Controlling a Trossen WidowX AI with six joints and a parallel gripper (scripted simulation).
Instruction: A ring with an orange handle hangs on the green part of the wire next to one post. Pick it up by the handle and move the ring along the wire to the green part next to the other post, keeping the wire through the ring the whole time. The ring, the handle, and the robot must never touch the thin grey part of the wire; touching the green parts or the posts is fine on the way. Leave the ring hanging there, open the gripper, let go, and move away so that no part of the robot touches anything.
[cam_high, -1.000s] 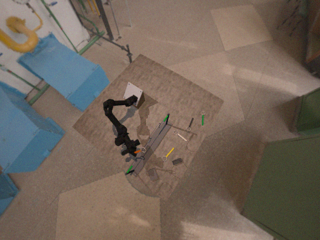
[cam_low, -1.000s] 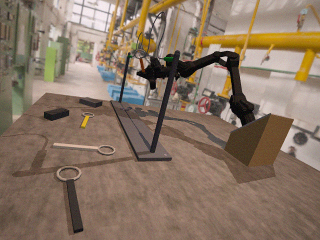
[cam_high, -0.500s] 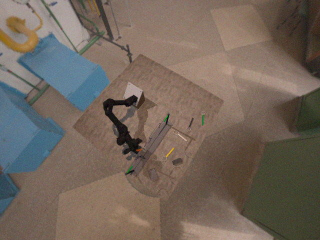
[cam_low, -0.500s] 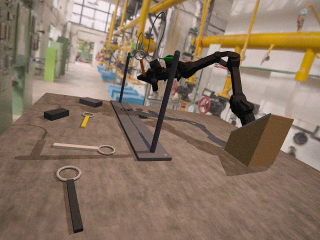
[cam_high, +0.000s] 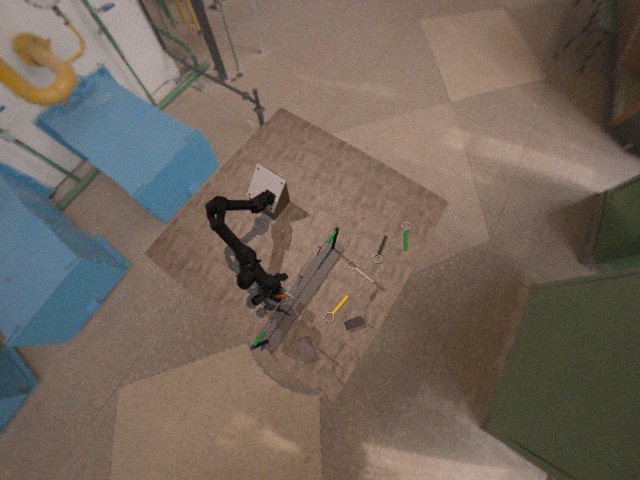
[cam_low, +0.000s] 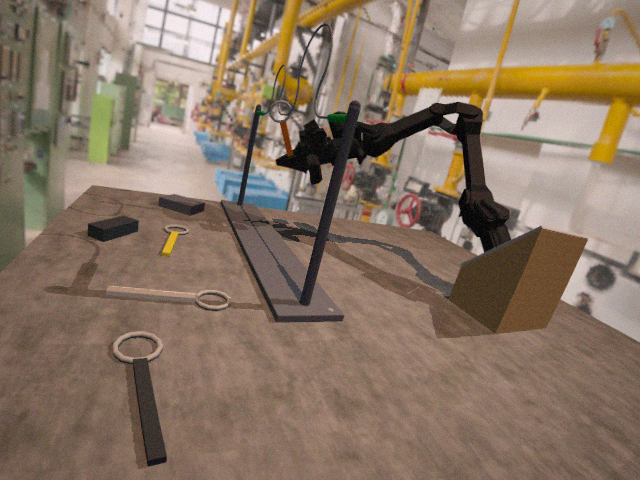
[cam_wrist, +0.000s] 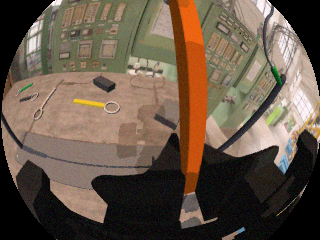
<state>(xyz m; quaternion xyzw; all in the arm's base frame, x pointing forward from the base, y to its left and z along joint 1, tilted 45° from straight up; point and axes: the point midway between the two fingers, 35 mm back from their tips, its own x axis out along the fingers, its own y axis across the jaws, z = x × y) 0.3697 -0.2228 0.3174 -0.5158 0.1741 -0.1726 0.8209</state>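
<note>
Now: gripper tip 80 mm below the orange-handled ring, 30 mm to the right of it and 10 mm short of it. Also, from my gripper tip: yellow-handled ring 220 mm ahead, 180 mm below, 120 mm to the left; then dark-handled ring 530 mm to the left, 240 mm ahead, 180 mm below; then cream-handled ring 370 mm to the left, 200 mm ahead, 180 mm below.
</note>
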